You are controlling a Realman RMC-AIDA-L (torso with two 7-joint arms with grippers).
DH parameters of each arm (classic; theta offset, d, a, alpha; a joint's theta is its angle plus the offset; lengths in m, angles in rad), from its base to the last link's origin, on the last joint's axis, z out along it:
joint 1: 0 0.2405 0 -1.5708
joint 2: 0 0 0 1.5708
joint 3: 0 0.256 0 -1.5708
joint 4: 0 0 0 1.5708
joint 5: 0 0.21 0 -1.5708
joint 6: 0 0 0 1.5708
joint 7: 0 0.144 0 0
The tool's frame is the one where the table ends.
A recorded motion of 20 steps. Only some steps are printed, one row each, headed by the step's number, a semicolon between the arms.
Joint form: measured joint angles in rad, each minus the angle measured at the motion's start. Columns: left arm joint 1, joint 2, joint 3, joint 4, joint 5, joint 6, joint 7; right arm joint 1, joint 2, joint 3, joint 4, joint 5, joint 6, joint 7.
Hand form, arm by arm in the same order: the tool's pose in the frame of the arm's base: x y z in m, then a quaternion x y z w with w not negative. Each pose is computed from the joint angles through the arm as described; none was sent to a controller.
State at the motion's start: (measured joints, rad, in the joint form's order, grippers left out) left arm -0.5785 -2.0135 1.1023 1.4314 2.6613 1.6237 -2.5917; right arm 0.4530 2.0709 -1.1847 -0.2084 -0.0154 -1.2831 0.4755
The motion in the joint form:
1: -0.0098 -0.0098 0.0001 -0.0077 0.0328 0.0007 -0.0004; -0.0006 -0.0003 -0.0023 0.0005 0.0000 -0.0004 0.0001
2: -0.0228 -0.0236 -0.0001 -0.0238 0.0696 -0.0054 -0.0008; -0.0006 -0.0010 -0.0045 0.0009 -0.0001 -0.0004 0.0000
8: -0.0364 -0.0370 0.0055 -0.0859 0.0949 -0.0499 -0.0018; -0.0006 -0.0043 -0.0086 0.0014 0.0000 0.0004 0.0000
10: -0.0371 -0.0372 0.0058 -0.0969 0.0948 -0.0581 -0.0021; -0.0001 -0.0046 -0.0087 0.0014 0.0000 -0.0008 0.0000
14: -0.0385 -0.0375 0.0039 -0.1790 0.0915 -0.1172 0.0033; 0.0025 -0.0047 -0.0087 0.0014 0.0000 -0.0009 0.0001
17: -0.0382 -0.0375 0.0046 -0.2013 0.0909 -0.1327 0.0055; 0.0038 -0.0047 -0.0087 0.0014 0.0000 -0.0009 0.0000
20: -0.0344 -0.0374 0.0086 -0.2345 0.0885 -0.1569 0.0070; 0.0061 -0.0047 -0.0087 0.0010 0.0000 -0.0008 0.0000
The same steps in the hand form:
1: -0.2139 0.3707 0.0831 -0.85494 -0.41589 0.14283 0.27518; 0.3265 0.3522 0.0735 -0.55056 0.24108 0.45821 0.65483
2: -0.2147 0.3724 0.0785 -0.85204 -0.41689 0.15323 0.27703; 0.3265 0.3523 0.0734 -0.55157 0.24075 0.45781 0.65438
8: -0.2208 0.3766 0.0669 -0.84845 -0.42330 0.15958 0.27473; 0.3267 0.3526 0.0742 -0.55346 0.23966 0.45661 0.65403
10: -0.2223 0.3772 0.0654 -0.84776 -0.42512 0.15938 0.27419; 0.3265 0.3527 0.0744 -0.55352 0.23893 0.45707 0.65393
14: -0.2357 0.3797 0.0552 -0.84266 -0.43867 0.15834 0.26911; 0.3255 0.3536 0.0744 -0.55381 0.23815 0.45796 0.65333
17: -0.2396 0.3799 0.0522 -0.84134 -0.44201 0.15900 0.26738; 0.3251 0.3540 0.0744 -0.55398 0.23777 0.45835 0.65306
20: -0.2462 0.3793 0.0473 -0.83880 -0.44808 0.16033 0.26444; 0.3242 0.3548 0.0745 -0.55424 0.23701 0.45919 0.65253

